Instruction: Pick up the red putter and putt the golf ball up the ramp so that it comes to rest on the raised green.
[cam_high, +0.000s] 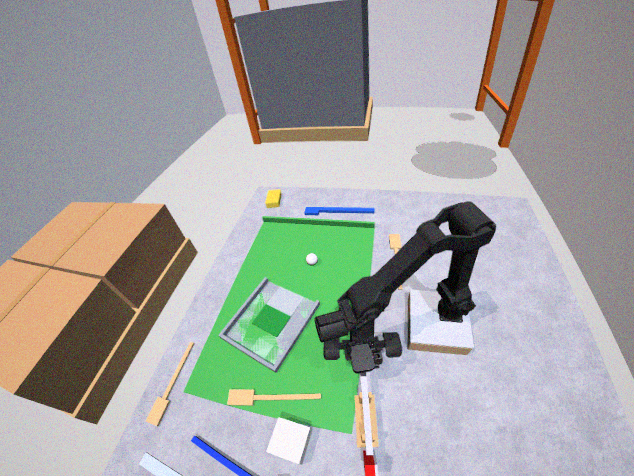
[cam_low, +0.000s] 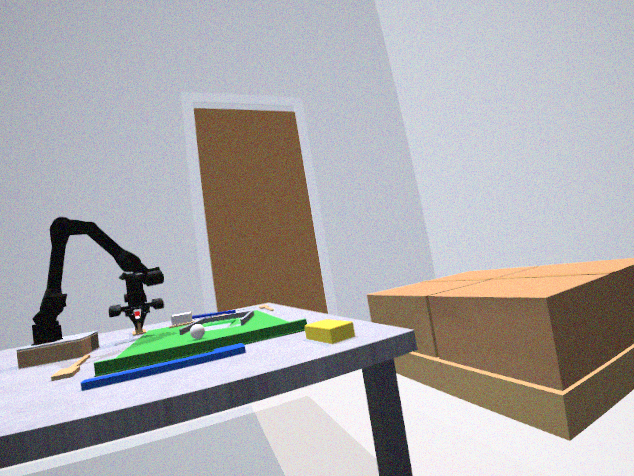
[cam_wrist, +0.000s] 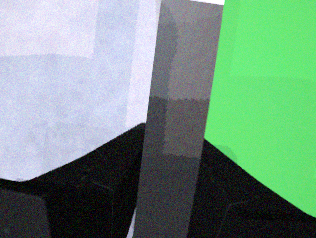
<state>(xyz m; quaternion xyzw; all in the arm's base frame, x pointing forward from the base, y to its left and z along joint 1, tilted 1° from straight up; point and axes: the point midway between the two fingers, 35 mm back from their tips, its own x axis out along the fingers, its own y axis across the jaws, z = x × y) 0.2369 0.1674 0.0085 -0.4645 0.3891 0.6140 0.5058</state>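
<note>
Right now the red putter is 110 mm to the left of my gripper tip, 30 mm behind it and 30 mm above it. The rest, counted from my gripper tip: wooden stand: 130 mm to the left, 30 mm behind; then white block: 210 mm to the left, 140 mm ahead, 10 mm below; then green mat: 240 mm ahead, 200 mm to the right, 30 mm below.
</note>
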